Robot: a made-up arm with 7 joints.
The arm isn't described. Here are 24 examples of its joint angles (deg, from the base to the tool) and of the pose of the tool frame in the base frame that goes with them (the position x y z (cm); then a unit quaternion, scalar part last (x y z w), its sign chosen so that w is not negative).
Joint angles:
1: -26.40 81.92 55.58 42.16 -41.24 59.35 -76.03
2: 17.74 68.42 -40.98 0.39 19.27 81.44 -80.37
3: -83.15 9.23 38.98 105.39 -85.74 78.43 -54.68
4: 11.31 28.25 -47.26 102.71 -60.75 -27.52 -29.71
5: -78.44 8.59 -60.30 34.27 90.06 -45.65 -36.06
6: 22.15 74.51 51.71 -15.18 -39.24 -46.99 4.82
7: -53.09 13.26 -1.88 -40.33 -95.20 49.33 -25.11
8: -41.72 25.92 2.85 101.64 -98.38 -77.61 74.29
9: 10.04 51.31 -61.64 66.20 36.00 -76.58 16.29
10: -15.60 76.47 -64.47 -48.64 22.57 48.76 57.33
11: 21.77 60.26 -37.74 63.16 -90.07 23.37 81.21
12: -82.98 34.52 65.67 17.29 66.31 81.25 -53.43
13: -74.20 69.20 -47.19 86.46 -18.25 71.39 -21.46
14: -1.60 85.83 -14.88 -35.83 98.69 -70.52 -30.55
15: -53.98 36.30 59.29 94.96 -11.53 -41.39 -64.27
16: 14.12 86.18 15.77 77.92 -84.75 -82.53 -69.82
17: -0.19 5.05 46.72 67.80 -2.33 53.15 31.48
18: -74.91 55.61 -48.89 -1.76 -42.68 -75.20 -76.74
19: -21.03 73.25 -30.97 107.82 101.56 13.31 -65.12
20: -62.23 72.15 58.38 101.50 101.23 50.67 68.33
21: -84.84 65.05 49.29 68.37 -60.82 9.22 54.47
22: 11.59 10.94 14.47 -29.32 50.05 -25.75 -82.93
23: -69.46 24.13 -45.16 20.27 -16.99 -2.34 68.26
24: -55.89 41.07 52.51 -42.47 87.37 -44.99 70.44
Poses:
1: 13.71 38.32 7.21 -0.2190 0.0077 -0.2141 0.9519
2: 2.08 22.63 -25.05 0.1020 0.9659 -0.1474 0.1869
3: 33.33 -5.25 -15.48 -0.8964 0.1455 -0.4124 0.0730
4: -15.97 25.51 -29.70 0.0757 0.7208 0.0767 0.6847
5: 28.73 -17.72 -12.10 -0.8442 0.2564 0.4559 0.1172
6: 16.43 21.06 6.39 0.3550 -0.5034 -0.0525 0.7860
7: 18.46 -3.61 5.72 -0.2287 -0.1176 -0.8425 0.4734
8: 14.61 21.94 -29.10 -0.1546 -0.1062 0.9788 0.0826
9: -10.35 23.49 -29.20 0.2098 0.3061 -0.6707 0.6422
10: 10.29 4.24 -17.28 0.6523 -0.1701 -0.0251 0.7382
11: -11.92 33.38 -24.24 0.4600 0.5746 0.6710 0.0894
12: 22.57 28.62 3.95 -0.3202 0.2079 0.2508 0.8896
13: 21.13 35.41 -4.02 0.0368 0.6771 0.4517 0.5797
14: 14.83 11.25 -12.81 -0.6974 0.1017 0.6280 0.3299
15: 25.85 24.69 -22.84 -0.1383 -0.1542 -0.0594 0.9765
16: 2.47 40.55 2.71 0.6307 -0.0411 -0.0073 0.7749
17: -6.14 11.04 -38.97 -0.0740 0.8862 0.3620 0.2795
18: 27.09 0.13 3.95 0.4161 -0.5536 -0.6973 0.1851
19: 0.80 42.53 -8.00 -0.1971 -0.9204 0.0638 0.3317
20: 16.23 38.10 -8.48 0.6924 0.3600 0.6169 0.1015
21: 25.45 35.23 8.32 -0.6629 -0.0762 0.5071 0.5455
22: 15.37 10.21 -15.12 0.5427 0.2354 -0.5515 0.5882
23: 33.65 -9.38 -6.44 0.1088 -0.3026 0.1940 0.9268
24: 11.39 13.40 13.08 -0.4491 0.7656 -0.4268 0.1733
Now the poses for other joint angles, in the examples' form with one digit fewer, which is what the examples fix.
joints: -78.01 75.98 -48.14 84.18 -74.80 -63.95 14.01
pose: 23.0 34.6 6.1 0.214 -0.500 0.452 0.707
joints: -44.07 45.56 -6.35 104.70 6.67 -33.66 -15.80
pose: 17.6 29.8 -24.7 0.316 0.387 0.014 0.866
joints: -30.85 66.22 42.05 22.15 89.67 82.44 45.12
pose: 14.0 32.7 6.9 -0.467 -0.155 -0.848 0.198
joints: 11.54 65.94 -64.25 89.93 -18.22 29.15 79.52
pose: -9.6 40.6 -12.7 -0.952 -0.267 -0.130 0.077
